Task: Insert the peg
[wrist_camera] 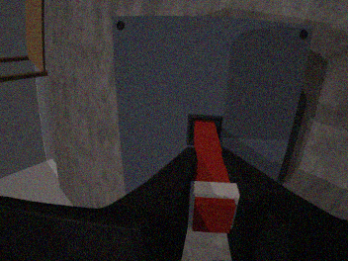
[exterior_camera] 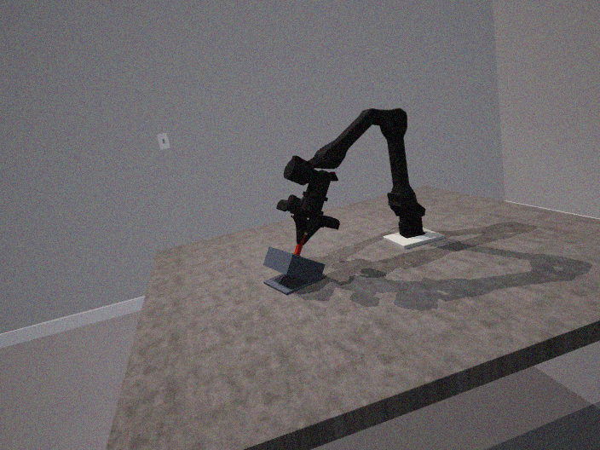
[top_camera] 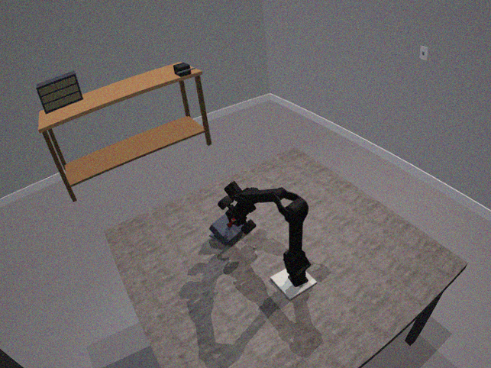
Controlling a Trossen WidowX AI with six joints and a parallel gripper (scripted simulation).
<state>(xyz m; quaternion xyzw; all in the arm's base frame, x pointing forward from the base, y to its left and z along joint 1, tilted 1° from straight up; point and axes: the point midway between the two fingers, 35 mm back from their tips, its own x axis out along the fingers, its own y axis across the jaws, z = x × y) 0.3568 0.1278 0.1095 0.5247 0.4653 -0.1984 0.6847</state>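
Right now my gripper tip is 50 mm above the grey sloped panel, 30 mm short of it and 10 mm to the right of it. Round my gripper tip: red peg (10 mm behind, 10 mm above).
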